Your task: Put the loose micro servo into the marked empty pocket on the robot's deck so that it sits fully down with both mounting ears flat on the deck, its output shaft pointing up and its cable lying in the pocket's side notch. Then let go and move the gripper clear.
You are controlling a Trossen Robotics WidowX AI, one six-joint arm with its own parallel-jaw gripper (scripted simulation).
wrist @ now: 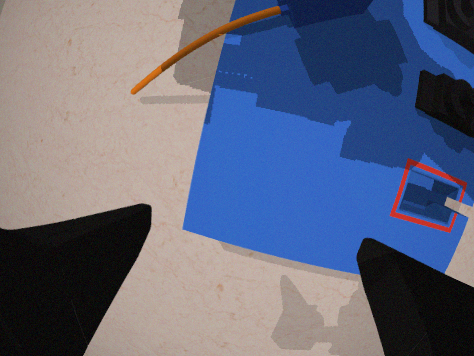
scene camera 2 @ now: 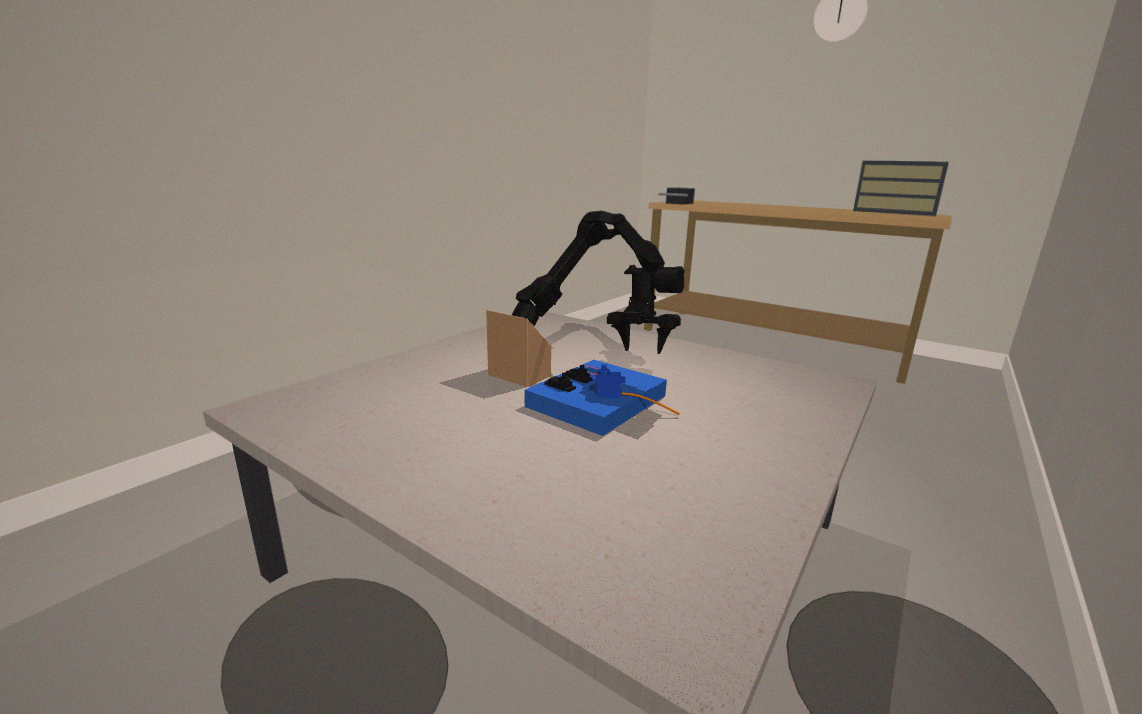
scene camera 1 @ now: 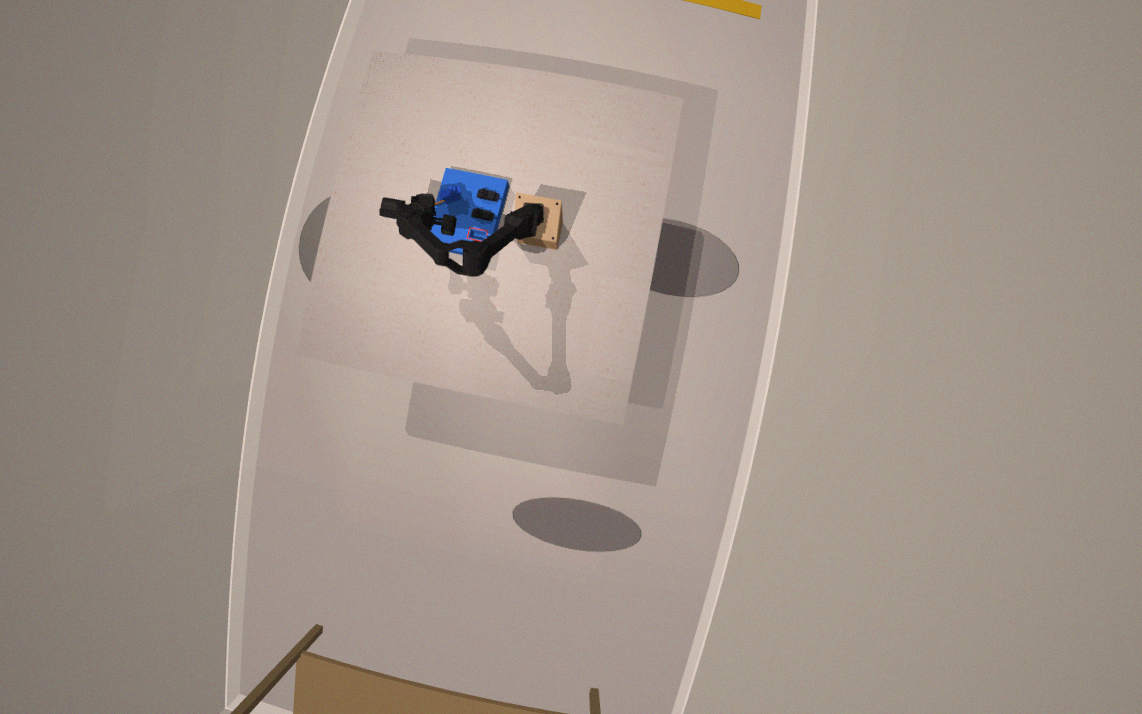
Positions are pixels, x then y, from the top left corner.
Labels:
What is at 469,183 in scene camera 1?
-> A blue deck.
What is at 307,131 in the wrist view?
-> A blue deck.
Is the gripper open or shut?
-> Open.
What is the gripper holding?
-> Nothing.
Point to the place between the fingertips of the gripper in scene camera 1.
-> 433,227

